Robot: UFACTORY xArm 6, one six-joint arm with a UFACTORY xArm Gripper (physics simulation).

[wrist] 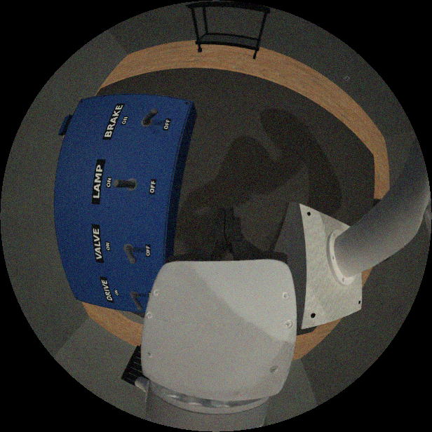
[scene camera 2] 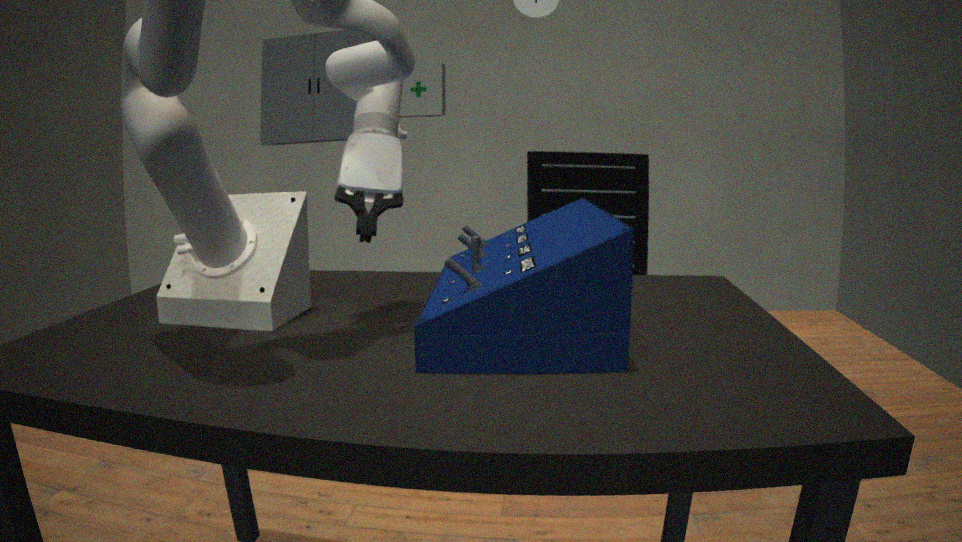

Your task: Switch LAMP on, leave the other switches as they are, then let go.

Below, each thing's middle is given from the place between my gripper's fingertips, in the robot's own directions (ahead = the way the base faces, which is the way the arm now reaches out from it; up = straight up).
I see my gripper 24 cm short of the blue switch console [scene camera 2: 553, 295], 5 cm above it and 3 cm to the right of it.
